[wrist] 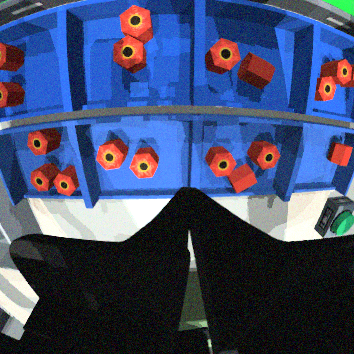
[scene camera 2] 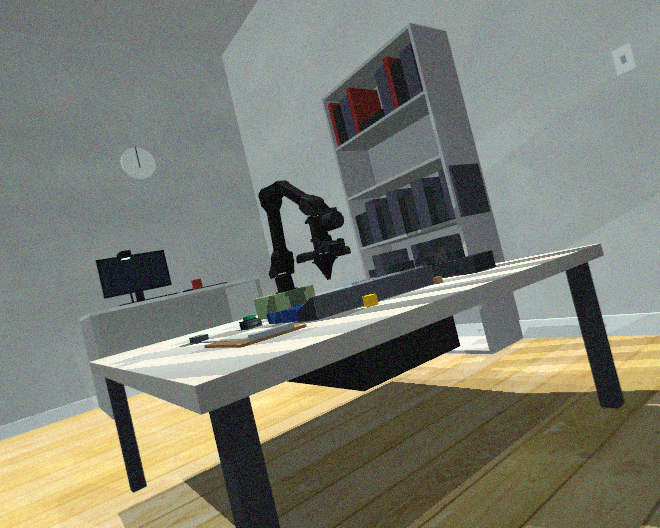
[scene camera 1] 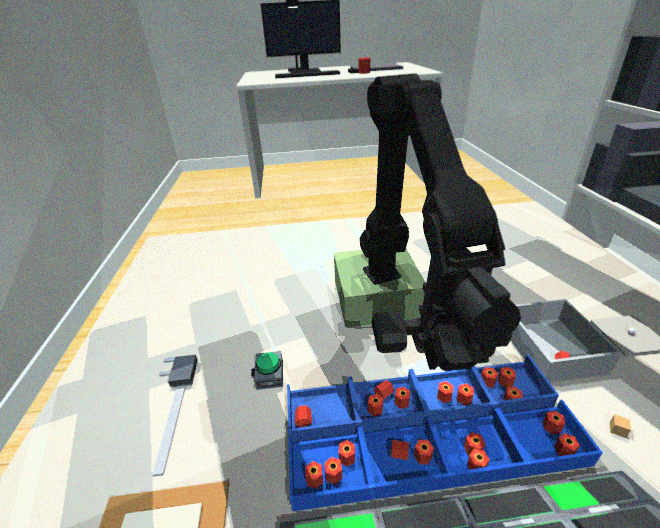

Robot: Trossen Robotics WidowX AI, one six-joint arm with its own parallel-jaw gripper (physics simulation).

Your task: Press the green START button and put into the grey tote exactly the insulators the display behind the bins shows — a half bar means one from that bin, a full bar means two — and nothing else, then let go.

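Seen in the pictures: gripper, fingertip midpoint: (wrist: 187, 194) (scene camera 2: 329, 279) (scene camera 1: 431, 367); arm's base, link origin: (wrist: 188, 335) (scene camera 2: 286, 291) (scene camera 1: 381, 273).
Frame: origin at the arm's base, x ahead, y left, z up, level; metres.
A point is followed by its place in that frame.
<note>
My gripper (scene camera 1: 440, 360) {x 0.271, y -0.042, z 0.006 m} (scene camera 2: 328, 275) {x 0.271, y -0.042, z 0.006 m} (wrist: 187, 194) {x 0.271, y -0.042, z 0.006 m} is shut and empty, raised near the robot-side edge of the blue bins (scene camera 1: 440, 492) (wrist: 192, 111). Eight compartments hold red insulators. In scene camera 1, one insulator (scene camera 1: 302, 415) {x 0.242, y -0.247, z -0.055 m} lies in the robot-side left bin, also seen at right in the wrist view (wrist: 340, 154) {x 0.239, y -0.237, z -0.058 m}. The other bins hold two or three each. The grey tote (scene camera 1: 584, 365) {x 0.318, y 0.236, z -0.049 m}, right of the bins, has a red insulator (scene camera 1: 561, 355) {x 0.284, y 0.224, z -0.055 m} inside; the arm partly hides the tote. The green START button (scene camera 1: 268, 362) {x 0.124, y -0.278, z -0.044 m} (scene camera 2: 250, 317) {x 0.135, y -0.287, z -0.051 m} (wrist: 343, 223) {x 0.125, y -0.269, z -0.045 m} is left of the bins. The display shows green bars (scene camera 1: 571, 494) {x 0.476, y 0.038, z -0.037 m} (scene camera 1: 353, 520) {x 0.412, y -0.226, z -0.039 m} but is cut off.
A caliper (scene camera 1: 182, 369) {x 0.065, y -0.432, z -0.065 m} lies left of the button. A brown frame (scene camera 1: 219, 498) {x 0.312, y -0.385, z -0.078 m} lies at the front left. A tan block (scene camera 1: 620, 425) {x 0.418, y 0.203, z -0.064 m} is right of the bins. A yellow block (scene camera 2: 369, 300) {x 0.564, y -0.224, z -0.068 m} lies behind the display (scene camera 2: 357, 293) {x 0.502, y -0.190, z -0.047 m}. The arm stands on a green base (scene camera 1: 352, 313) {x 0.050, y -0.088, z -0.047 m}.
</note>
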